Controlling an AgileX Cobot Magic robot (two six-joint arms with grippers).
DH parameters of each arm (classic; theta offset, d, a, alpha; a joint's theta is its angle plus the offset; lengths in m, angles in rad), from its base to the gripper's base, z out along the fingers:
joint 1: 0 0.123 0 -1.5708
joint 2: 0.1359 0 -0.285 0
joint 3: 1.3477 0 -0.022 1.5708
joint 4: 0 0.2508 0 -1.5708
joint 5: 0 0 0.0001 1.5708
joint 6: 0 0.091 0 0
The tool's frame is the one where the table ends.
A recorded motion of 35 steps. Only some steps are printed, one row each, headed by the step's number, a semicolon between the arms.
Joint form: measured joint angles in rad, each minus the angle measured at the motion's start. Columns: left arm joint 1, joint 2, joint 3, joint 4, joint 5, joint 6; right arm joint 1, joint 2, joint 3, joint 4, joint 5, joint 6.
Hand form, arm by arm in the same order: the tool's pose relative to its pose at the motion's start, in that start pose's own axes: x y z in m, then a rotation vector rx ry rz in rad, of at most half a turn. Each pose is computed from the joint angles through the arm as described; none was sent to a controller.
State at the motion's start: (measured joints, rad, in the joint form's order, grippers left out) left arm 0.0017 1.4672 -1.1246 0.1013 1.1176 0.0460; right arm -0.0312 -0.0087 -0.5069 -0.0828 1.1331 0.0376
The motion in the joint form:
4: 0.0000 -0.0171 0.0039 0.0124 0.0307 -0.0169; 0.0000 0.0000 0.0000 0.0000 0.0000 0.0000
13: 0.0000 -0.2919 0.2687 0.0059 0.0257 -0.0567; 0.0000 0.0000 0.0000 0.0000 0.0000 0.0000
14: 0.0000 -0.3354 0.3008 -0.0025 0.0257 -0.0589; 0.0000 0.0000 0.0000 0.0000 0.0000 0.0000
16: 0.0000 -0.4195 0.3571 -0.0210 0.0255 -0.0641; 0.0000 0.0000 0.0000 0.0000 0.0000 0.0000
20: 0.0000 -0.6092 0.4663 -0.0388 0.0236 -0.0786; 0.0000 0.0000 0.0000 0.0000 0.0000 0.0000
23: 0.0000 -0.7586 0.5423 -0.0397 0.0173 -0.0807; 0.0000 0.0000 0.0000 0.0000 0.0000 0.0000
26: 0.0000 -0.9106 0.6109 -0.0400 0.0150 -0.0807; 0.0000 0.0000 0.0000 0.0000 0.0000 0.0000
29: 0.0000 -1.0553 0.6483 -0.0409 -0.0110 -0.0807; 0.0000 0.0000 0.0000 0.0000 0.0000 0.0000
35: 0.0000 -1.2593 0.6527 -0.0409 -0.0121 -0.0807; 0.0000 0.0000 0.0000 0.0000 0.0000 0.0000
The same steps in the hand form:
4: 0.0052 0.0011 -0.0042 -0.0112 0.0180 -0.0129; 0.0000 0.0000 0.0000 0.0000 0.0000 0.0000
13: 0.0806 -0.0056 -0.0126 -0.0063 0.0027 -0.0564; 0.0000 0.0000 0.0000 0.0000 0.0000 0.0000
14: 0.0909 -0.0070 -0.0142 0.0006 -0.0087 -0.0631; 0.0000 0.0000 0.0000 0.0000 0.0000 0.0000
16: 0.1097 -0.0100 -0.0175 0.0161 -0.0369 -0.0782; 0.0000 0.0000 0.0000 0.0000 0.0000 0.0000
20: 0.1486 -0.0145 -0.0226 0.0292 -0.1191 -0.1056; 0.0000 0.0000 0.0000 0.0000 0.0000 0.0000
23: 0.1762 -0.0171 -0.0233 0.0270 -0.1986 -0.1133; 0.0000 0.0000 0.0000 0.0000 0.0000 0.0000
26: 0.2018 -0.0196 -0.0215 0.0237 -0.2840 -0.1192; 0.0000 0.0000 0.0000 0.0000 0.0000 0.0000
29: 0.2201 -0.0211 -0.0245 0.0193 -0.4171 -0.1269; 0.0000 0.0000 0.0000 0.0000 0.0000 0.0000
35: 0.2462 -0.0224 -0.0368 0.0103 -0.6172 -0.1396; 0.0000 0.0000 0.0000 0.0000 0.0000 0.0000

